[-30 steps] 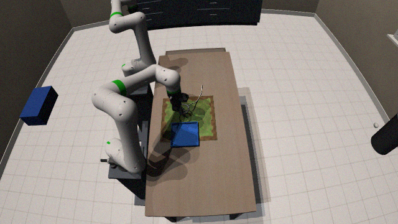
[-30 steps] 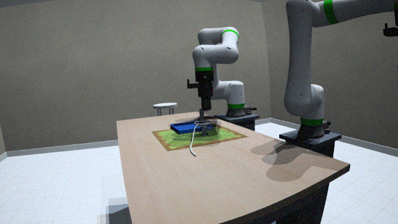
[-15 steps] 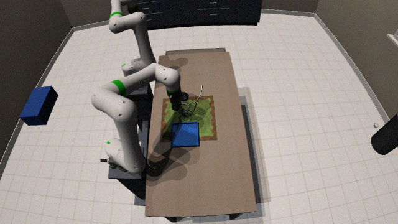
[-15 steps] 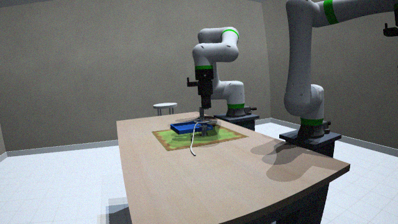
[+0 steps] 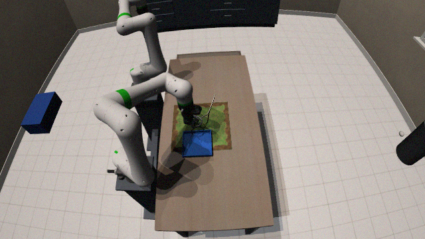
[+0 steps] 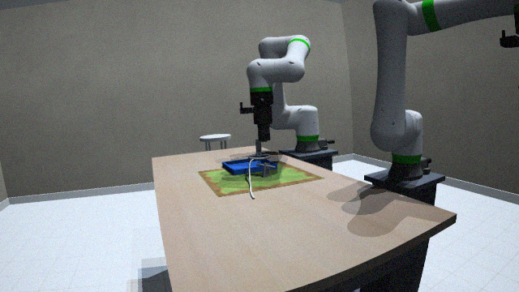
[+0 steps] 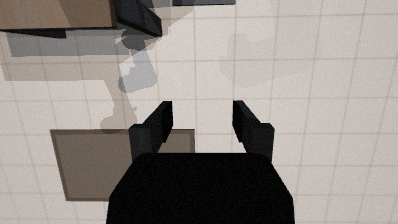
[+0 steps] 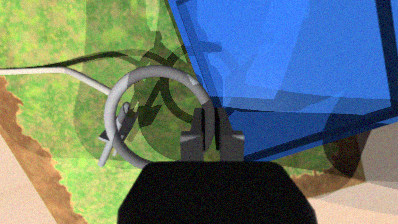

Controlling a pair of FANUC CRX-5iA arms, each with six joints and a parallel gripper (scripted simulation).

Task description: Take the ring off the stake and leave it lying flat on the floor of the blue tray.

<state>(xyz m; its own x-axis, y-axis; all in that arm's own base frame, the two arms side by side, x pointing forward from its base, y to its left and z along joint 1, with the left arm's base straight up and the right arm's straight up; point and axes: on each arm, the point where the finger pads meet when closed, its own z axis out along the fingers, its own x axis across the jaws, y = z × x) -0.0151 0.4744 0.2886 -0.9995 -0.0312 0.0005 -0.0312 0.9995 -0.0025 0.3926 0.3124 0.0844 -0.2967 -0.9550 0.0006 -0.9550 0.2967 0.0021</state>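
Observation:
The blue tray is 1 cm ahead of my right hand, 10 cm to the right of it and 8 cm below it. Round my right hand: grey stake 1 cm ahead, 9 cm to the left, 6 cm below; then brown mat 4 cm ahead, 5 cm to the left, 10 cm below; then pale ring 1 cm ahead, 4 cm to the left, 1 cm below.

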